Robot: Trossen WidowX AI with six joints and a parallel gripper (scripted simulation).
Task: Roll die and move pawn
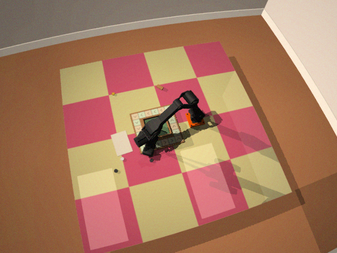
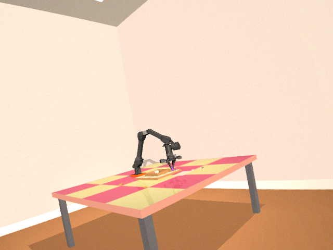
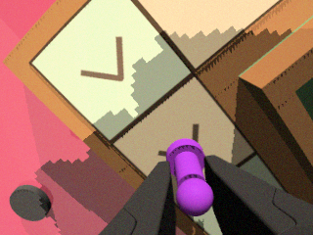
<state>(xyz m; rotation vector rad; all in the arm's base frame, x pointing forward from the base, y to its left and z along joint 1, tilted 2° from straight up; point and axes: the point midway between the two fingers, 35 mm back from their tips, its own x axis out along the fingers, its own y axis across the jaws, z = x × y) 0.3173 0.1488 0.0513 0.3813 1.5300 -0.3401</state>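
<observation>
Now: the white die 6 cm behind my gripper tip and 12 cm to the right of it. The rest, counted from my gripper tip: pale card (18 cm ahead, 5 cm to the right, 2 cm below); then green dice tray (5 cm behind, 12 cm to the right, 1 cm below); then purple pawn (1 cm above).
</observation>
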